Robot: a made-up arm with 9 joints.
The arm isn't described. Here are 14 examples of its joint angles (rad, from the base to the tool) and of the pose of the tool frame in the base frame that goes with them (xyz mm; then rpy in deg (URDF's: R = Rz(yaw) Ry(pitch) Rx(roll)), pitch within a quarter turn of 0, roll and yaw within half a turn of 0).
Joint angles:
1: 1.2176 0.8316 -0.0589 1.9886 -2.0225 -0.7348 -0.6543 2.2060 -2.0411
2: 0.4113 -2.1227 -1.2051 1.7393 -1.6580 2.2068 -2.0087 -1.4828 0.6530
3: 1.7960 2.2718 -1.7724 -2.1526 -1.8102 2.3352 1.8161 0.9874 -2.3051
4: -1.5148 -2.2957 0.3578 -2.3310 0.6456 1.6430 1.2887 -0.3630 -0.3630
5: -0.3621 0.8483 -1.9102 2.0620 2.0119 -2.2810 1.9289 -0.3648 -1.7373
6: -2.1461 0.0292 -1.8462 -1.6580 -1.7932 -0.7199 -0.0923 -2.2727 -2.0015
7: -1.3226 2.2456 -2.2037 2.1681 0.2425 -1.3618 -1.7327 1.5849 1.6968
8: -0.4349 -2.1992 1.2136 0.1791 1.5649 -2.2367 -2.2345 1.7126 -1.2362
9: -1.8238 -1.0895 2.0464 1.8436 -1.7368 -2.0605 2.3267 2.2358 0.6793
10: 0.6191 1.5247 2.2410 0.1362 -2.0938 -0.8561 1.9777 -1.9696 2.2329
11: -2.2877 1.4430 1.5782 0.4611 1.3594 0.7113 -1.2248 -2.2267 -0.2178
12: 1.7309 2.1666 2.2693 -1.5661 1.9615 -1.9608 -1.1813 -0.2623 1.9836
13: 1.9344 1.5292 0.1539 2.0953 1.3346 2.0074 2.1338 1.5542 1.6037
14: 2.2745 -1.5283 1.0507 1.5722 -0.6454 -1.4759 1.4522 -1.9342 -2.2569
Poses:
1: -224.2 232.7 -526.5 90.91 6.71 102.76
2: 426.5 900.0 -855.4 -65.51 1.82 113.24
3: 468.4 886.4 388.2 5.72 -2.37 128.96
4: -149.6 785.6 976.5 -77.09 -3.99 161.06
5: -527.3 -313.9 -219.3 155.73 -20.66 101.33
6: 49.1 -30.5 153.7 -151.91 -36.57 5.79
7: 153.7 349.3 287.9 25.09 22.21 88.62
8: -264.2 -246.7 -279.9 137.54 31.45 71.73
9: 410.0 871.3 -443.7 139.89 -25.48 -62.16
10: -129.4 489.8 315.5 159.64 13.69 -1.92
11: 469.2 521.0 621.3 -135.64 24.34 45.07
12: 765.9 708.1 899.1 133.81 15.62 -112.54
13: -373.3 184.4 -86.0 98.96 47.39 -74.82
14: -367.1 -47.6 -369.1 102.23 14.70 105.55
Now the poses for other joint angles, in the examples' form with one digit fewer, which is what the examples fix.
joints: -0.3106 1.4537 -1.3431 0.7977 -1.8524 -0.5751 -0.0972 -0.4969 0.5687
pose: -222 325 292 24.0 3.1 84.2
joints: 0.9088 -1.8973 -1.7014 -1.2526 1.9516 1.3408 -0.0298 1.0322 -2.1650
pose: 910 85 -23 -27.3 -2.0 -169.4
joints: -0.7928 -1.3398 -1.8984 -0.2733 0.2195 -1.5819 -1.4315 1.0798 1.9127
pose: -454 -265 -220 -33.7 -11.8 78.3
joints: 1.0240 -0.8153 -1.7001 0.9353 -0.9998 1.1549 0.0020 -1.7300 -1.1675
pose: 405 -32 491 -167.9 1.1 169.6
